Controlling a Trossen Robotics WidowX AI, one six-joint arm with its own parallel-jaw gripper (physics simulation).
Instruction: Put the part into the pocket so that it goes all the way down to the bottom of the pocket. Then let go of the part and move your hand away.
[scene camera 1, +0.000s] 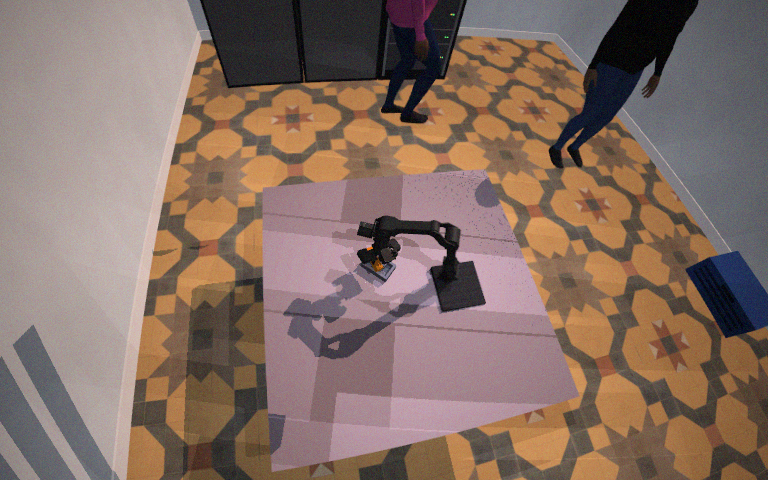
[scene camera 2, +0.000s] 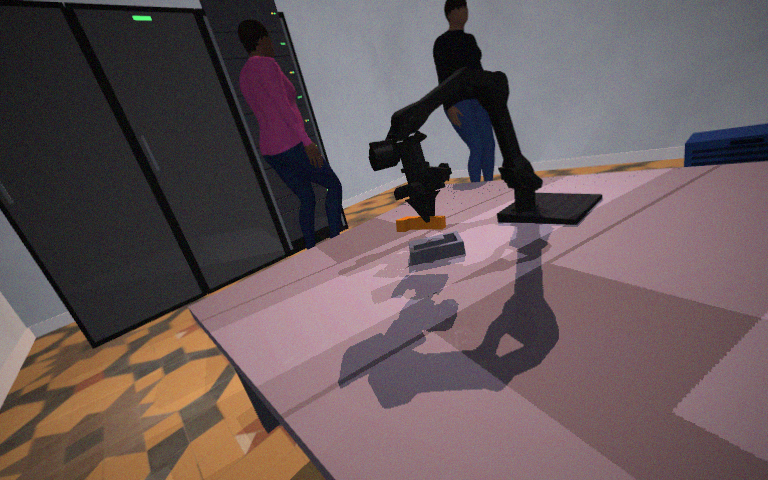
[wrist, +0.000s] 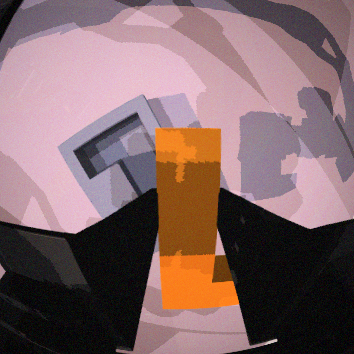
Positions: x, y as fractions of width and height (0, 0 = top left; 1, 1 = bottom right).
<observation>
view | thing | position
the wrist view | gripper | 0.53, 0.55
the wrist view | orange L-shaped part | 0.53, 0.45
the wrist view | grey pocket block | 0.32, 0.45
</observation>
